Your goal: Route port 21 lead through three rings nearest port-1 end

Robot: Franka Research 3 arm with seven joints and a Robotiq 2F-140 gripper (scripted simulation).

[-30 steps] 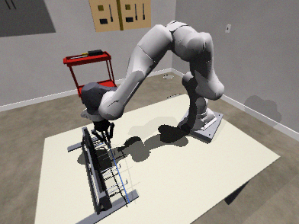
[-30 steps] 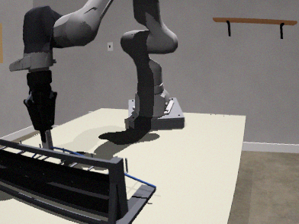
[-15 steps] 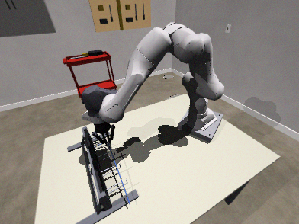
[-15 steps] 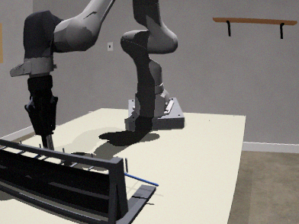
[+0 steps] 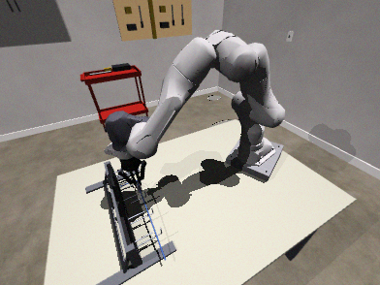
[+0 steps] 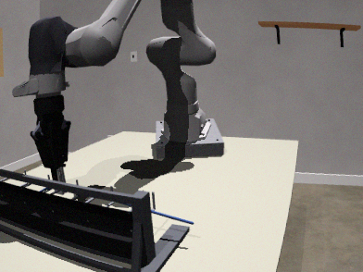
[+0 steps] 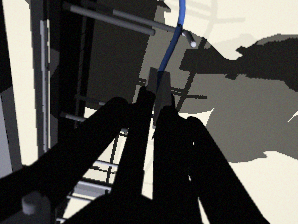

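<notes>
Now: hand 100 mm short of the dark rack, 60 mm to the right of it and 30 mm above it.
</notes>
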